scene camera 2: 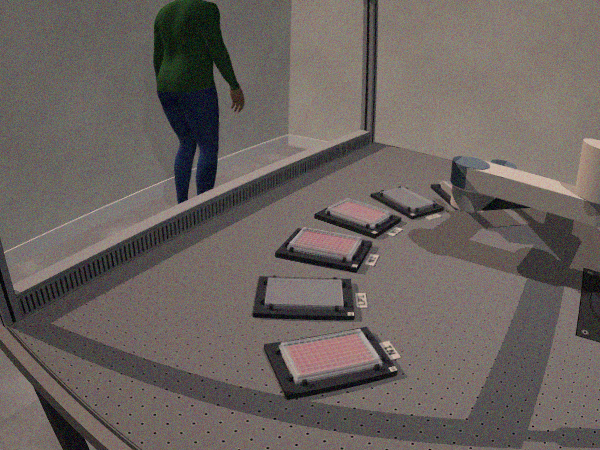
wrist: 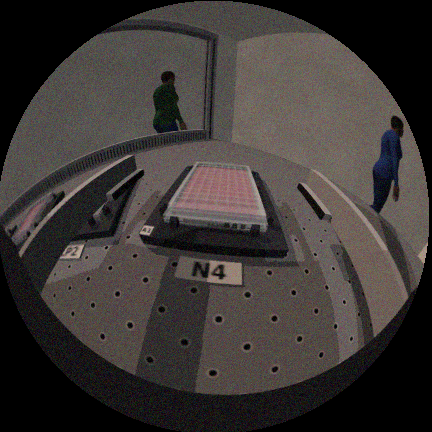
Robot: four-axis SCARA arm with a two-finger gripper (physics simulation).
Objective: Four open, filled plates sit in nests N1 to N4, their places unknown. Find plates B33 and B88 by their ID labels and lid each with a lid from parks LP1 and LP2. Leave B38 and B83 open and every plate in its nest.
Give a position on an N3 plate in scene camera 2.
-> At 360, 213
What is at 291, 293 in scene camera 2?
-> A grey lid.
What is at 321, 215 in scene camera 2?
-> A nest N3.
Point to a nest N4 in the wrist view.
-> At 271, 243
